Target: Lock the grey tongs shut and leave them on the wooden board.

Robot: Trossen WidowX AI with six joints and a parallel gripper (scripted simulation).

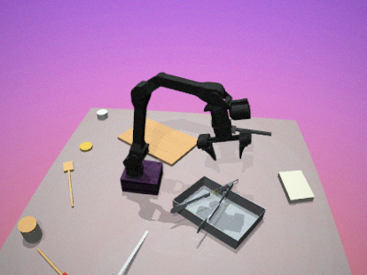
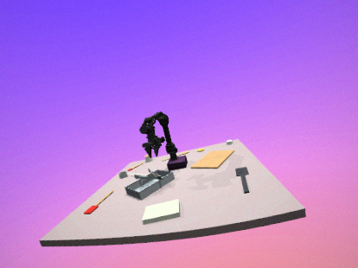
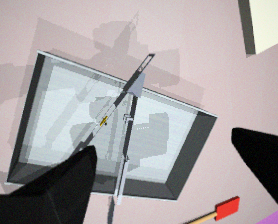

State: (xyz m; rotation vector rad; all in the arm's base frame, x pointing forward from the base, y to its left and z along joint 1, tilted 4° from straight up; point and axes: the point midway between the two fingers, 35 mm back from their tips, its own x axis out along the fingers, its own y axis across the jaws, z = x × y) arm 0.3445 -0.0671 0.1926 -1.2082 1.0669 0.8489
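Right now the yellow mark is 140 mm below my gripper tip, 30 mm to the right of it and 30 mm behind it. Also, from my gripper tip: cream block: 340 mm ahead, 200 mm below, 70 mm to the left; then broader tong arm: 140 mm below, 110 mm to the right, 40 mm behind; then roasting tin: 180 mm below, 90 mm to the right, 20 mm behind.
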